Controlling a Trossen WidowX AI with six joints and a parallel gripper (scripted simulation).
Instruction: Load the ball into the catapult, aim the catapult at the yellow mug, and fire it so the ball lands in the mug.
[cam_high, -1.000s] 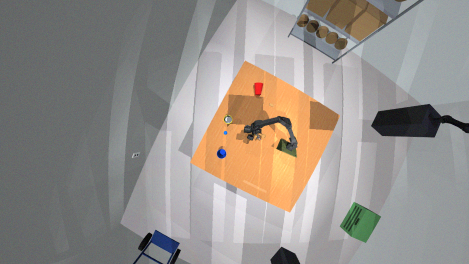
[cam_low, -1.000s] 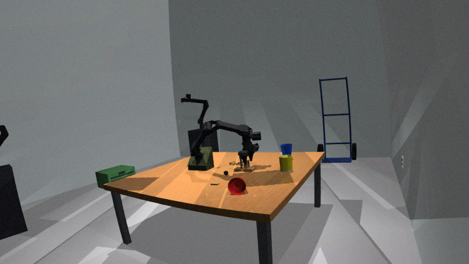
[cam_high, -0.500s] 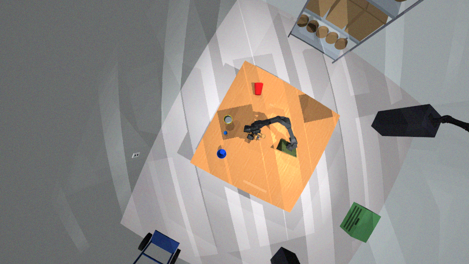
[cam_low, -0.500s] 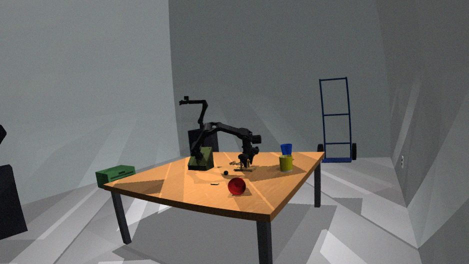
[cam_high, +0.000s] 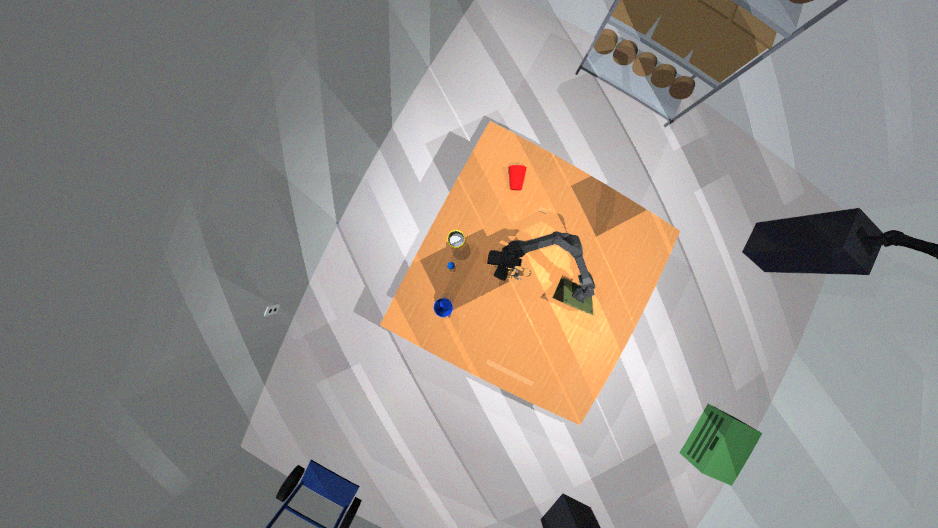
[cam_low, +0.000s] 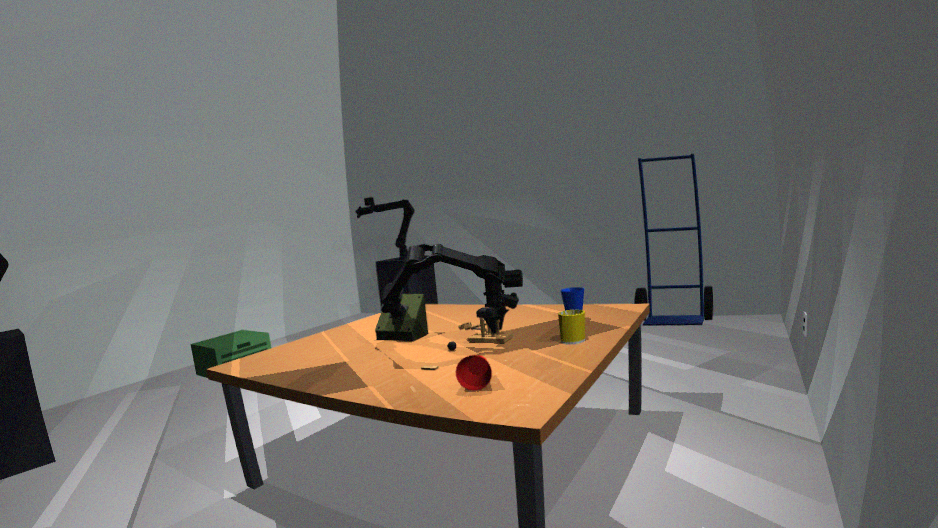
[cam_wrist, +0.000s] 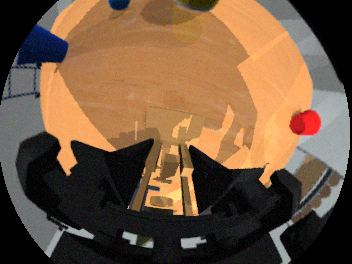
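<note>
My gripper tip is now 160 mm to the left of the dark ball, 90 mm past it and 20 mm above it. Round my gripper tip: blue ball: 220 mm ahead, 170 mm to the left, 10 mm below; then wooden catapult: 70 mm behind, 20 mm above, 10 mm to the left; then yellow mug: 270 mm ahead, 40 mm to the left.
</note>
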